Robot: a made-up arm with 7 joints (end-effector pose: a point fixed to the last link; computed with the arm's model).
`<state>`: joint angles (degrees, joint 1 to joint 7).
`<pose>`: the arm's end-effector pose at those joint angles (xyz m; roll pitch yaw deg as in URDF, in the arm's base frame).
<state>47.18 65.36 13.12 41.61 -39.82 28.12 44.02</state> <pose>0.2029 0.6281 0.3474 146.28 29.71 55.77</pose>
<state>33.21 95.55 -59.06 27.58 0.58 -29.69 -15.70</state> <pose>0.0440 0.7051 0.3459 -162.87 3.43 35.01</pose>
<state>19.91 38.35 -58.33 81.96 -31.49 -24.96 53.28</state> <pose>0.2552 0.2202 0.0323 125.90 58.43 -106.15</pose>
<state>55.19 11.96 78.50 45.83 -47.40 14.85 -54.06</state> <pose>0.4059 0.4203 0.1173 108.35 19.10 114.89</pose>
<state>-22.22 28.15 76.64 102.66 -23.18 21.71 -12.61</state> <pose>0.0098 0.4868 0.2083 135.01 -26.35 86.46</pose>
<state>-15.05 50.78 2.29 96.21 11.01 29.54 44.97</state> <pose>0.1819 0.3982 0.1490 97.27 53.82 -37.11</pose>
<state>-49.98 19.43 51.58 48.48 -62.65 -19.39 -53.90</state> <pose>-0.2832 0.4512 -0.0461 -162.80 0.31 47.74</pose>
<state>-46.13 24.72 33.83 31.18 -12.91 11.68 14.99</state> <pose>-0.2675 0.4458 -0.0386 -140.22 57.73 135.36</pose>
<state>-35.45 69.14 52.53 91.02 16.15 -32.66 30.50</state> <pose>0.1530 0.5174 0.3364 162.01 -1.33 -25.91</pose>
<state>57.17 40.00 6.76 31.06 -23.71 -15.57 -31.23</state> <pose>0.3909 0.5104 0.2165 116.79 -35.25 55.91</pose>
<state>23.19 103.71 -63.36 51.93 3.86 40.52 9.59</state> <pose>0.0894 0.6326 0.3396 -142.07 4.31 94.16</pose>
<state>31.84 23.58 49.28 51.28 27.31 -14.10 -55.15</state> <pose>0.2980 0.4988 0.1177 57.47 23.56 105.74</pose>
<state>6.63 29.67 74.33 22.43 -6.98 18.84 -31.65</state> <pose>0.0770 0.5014 -0.0875 134.21 39.94 124.26</pose>
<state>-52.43 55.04 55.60 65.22 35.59 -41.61 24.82</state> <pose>-0.0044 0.6191 0.2058 134.42 -6.29 7.31</pose>
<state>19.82 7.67 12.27 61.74 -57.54 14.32 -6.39</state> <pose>0.3195 0.2596 -0.0028 153.42 8.37 30.28</pose>
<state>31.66 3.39 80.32 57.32 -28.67 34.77 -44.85</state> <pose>0.2721 0.3851 -0.0102 132.57 38.77 126.16</pose>
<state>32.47 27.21 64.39 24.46 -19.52 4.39 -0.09</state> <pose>0.2600 0.4780 -0.0064 88.79 30.68 56.57</pose>
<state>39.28 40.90 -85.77 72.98 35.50 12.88 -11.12</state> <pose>0.2762 0.2311 0.0396 127.07 43.37 -20.86</pose>
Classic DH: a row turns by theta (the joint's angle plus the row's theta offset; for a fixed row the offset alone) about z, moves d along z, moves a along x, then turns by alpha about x. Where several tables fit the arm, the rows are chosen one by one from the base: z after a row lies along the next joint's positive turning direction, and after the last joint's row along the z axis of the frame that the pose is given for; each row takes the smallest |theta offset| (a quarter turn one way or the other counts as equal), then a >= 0, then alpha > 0; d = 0 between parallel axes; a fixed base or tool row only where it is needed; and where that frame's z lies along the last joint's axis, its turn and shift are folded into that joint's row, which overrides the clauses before.
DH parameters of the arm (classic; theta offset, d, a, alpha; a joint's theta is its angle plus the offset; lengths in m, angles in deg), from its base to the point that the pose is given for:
base (fixed): 0 0.34 -0.02 90
joint 1: 90 -0.16 0 90
joint 2: -90 0.01 0.01 -90
joint 3: 90 -0.3 0.02 -90
joint 4: 0 -0.02 0.02 90
joint 5: 0 -0.27 -0.03 90
joint 6: -90 -0.01 0.02 -90
joint 7: 0 0.01 -0.03 -90
tool (fixed): 0 0.01 0 0

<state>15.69 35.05 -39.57 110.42 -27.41 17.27 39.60</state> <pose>0.2256 0.1793 0.1582 147.21 34.34 -48.74</pose>
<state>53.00 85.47 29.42 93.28 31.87 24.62 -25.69</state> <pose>0.0229 0.4390 0.5815 59.53 -57.08 92.48</pose>
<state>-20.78 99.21 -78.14 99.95 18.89 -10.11 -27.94</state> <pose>-0.0347 0.4377 0.1445 155.95 69.47 -4.16</pose>
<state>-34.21 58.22 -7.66 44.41 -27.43 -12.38 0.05</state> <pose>-0.0410 0.5734 0.0210 -151.95 57.26 43.27</pose>
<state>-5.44 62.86 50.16 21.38 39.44 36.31 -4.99</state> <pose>0.0154 0.6760 0.1729 97.37 47.25 85.82</pose>
